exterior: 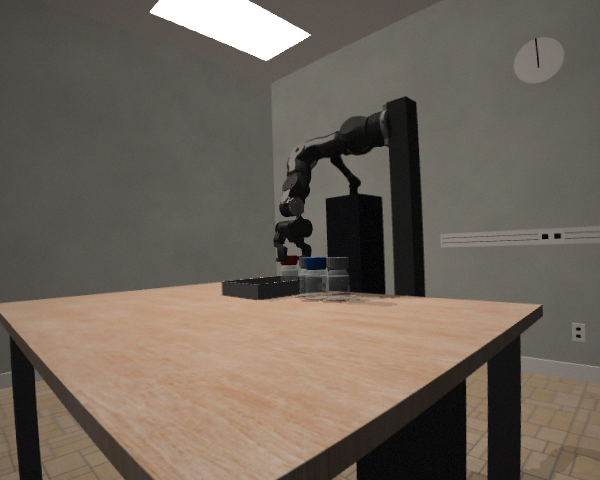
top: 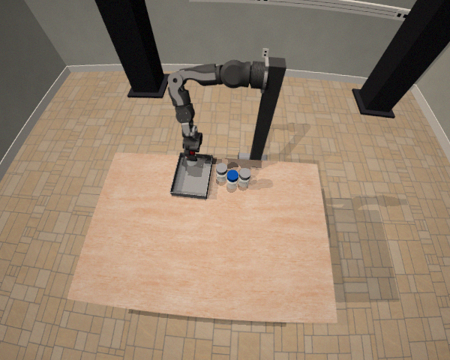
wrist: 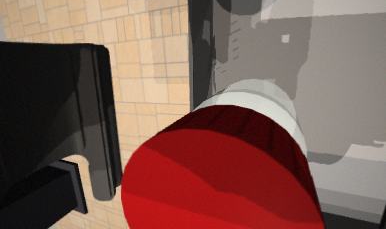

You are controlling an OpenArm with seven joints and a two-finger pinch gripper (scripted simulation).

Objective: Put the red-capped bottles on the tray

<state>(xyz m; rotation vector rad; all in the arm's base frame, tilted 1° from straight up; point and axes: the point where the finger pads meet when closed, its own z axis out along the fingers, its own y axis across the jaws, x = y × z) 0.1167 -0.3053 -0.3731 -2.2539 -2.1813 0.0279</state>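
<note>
The red-capped bottle lies 20 mm to the right of my hand and 50 mm below it. From my hand the other things lie so: blue-capped bottle (120 mm ahead, 210 mm to the left, 50 mm below); then dark grey tray (90 mm ahead, 80 mm below).
</note>
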